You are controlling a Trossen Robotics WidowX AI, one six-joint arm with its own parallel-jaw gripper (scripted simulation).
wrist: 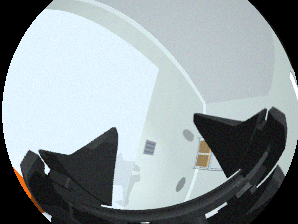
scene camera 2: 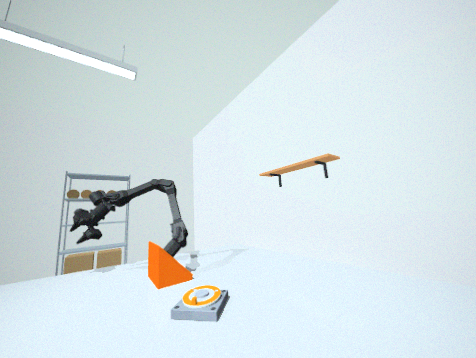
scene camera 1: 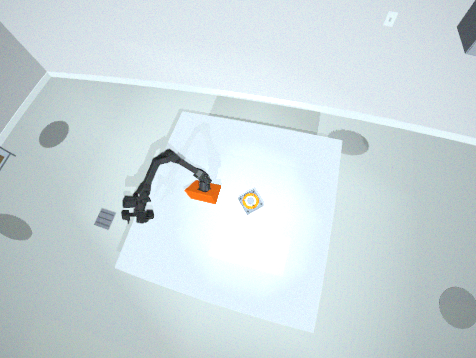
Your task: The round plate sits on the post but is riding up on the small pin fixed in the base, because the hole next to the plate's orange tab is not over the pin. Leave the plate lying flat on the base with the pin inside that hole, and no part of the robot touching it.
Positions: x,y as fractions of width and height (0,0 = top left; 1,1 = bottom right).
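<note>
A grey square base (scene camera 2: 0.44,0.88) is visible. My gripper (wrist: 0.53,0.56) is visible as well: open, holding nothing.
</note>
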